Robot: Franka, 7 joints.
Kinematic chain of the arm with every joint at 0, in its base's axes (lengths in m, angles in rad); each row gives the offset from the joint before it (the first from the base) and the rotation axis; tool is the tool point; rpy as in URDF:
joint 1: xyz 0 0 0.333 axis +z
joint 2: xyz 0 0 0 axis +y
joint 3: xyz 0 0 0.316 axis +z
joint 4: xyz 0.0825 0 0 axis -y
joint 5: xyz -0.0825 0 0.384 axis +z
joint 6: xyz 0 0 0 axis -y
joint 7: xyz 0.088 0 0 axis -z
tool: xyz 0 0 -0.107 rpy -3.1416 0 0
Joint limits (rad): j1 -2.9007..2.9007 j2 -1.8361..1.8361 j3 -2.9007..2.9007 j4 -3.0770..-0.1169 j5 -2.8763..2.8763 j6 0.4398..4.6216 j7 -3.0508..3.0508
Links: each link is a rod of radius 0.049 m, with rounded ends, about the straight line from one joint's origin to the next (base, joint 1, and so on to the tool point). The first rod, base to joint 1, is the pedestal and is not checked.
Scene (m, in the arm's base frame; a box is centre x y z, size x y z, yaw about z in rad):
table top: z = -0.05
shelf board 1: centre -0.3 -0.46 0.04 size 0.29 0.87 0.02 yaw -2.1
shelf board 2: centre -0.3 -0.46 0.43 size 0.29 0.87 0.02 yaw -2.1
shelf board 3: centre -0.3 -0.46 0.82 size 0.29 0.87 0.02 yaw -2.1
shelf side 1: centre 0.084 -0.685 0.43 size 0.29 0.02 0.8 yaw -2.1
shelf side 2: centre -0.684 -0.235 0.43 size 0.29 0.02 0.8 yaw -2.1
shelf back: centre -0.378 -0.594 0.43 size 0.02 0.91 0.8 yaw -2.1
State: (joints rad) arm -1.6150 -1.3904 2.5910 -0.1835 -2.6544 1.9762 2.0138
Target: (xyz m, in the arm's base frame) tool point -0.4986 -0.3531 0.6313
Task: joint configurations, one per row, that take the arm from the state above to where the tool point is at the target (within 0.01 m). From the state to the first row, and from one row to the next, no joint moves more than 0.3 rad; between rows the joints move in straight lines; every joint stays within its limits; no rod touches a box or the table.
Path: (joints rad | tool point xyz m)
1: -1.6665 -1.5018 2.3033 -0.4490 -2.5875 1.8322 1.8991 | 0.2277 0.8143 0.3135
2: -1.7181 -1.6132 2.0156 -0.7145 -2.5206 1.6881 1.7844 | 0.3872 0.7342 0.2304
3: -1.7696 -1.7247 1.7279 -0.9800 -2.4537 1.5441 1.6697 | 0.5177 0.6189 0.2324
4: -1.8212 -1.8361 1.4402 -1.2455 -2.3868 1.4000 1.5550 | 0.5864 0.5077 0.3063
5: -2.0371 -1.5915 1.2061 -1.4928 -2.3070 1.4198 1.6468 | 0.6419 0.2578 0.5914
6: -2.2530 -1.3470 0.9720 -1.7402 -2.2273 1.4396 1.7385 | 0.5033 -0.0298 0.8021
7: -2.4689 -1.1024 0.7378 -1.9875 -2.1475 1.4594 1.8303 | 0.2045 -0.2282 0.8812
8: -2.6848 -0.8578 0.5037 -2.2349 -2.0677 1.4792 1.9220 | -0.1327 -0.2524 0.8125
9: -2.9007 -0.6132 0.2696 -2.4822 -1.9880 1.4989 2.0138 | -0.3588 -0.1140 0.6313
10: -2.9007 -0.3917 0.3474 -2.2606 -2.0633 1.5889 2.0138 | -0.4120 -0.1979 0.6438
11: -2.9007 -0.1702 0.4252 -2.0389 -2.1385 1.6789 2.0138 | -0.4583 -0.2799 0.6423
12: -2.9007 0.0513 0.5030 -1.8173 -2.2138 1.7689 2.0138 | -0.4986 -0.3531 0.6313

